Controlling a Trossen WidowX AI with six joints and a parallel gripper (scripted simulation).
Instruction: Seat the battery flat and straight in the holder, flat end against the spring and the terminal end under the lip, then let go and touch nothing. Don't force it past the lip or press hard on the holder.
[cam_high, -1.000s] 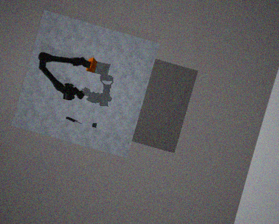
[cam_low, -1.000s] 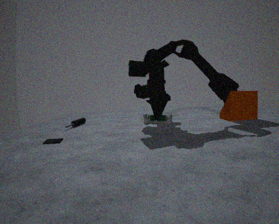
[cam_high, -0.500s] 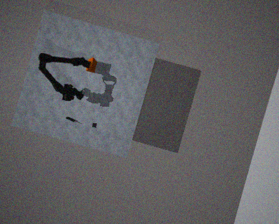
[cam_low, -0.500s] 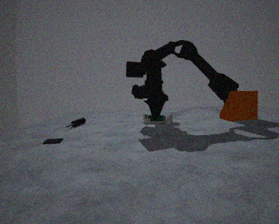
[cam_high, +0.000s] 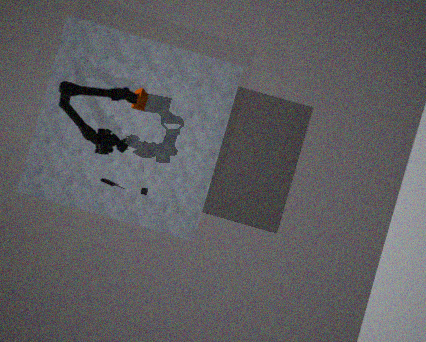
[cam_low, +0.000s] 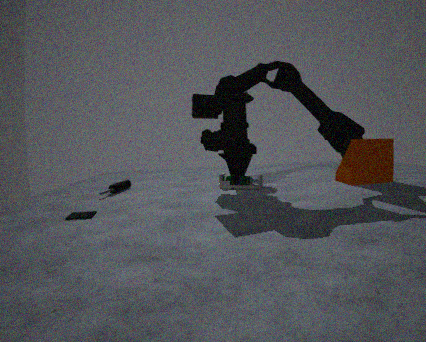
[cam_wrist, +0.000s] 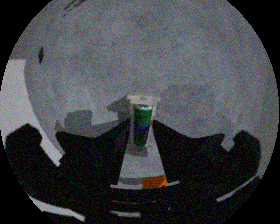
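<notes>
Right now my gripper tip is 1 cm below the battery. From my gripper tip the other things lie so: black screwdriver (30 cm ahead, 4 cm to the left); then flat black chip (27 cm ahead, 26 cm to the left, 1 cm below).
</notes>
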